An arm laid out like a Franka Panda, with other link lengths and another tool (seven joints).
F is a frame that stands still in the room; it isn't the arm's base.
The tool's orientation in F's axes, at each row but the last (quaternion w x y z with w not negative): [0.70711, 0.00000, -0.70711, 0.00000]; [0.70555, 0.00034, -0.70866, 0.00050]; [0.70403, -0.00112, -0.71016, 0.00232]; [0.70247, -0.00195, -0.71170, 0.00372]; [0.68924, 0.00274, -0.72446, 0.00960]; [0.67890, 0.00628, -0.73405, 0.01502]
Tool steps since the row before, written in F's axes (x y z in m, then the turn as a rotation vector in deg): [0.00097, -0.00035, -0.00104, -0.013, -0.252, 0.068]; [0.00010, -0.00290, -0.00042, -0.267, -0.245, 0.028]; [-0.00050, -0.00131, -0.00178, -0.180, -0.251, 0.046]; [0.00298, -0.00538, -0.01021, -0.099, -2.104, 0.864]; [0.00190, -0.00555, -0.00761, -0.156, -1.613, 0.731]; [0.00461, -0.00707, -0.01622, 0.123, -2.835, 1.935]
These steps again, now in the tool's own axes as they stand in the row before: [-0.00104, -0.00035, -0.00097, 0.068, -0.252, 0.013]; [-0.00042, -0.00290, -0.00009, 0.029, -0.245, 0.267]; [-0.00178, -0.00130, 0.00052, 0.046, -0.251, 0.180]; [-0.01029, -0.00531, -0.00283, 0.848, -2.111, 0.093]; [-0.00775, -0.00550, -0.00142, 0.723, -1.617, 0.148]; [-0.01661, -0.00698, -0.00312, 1.888, -2.863, -0.186]
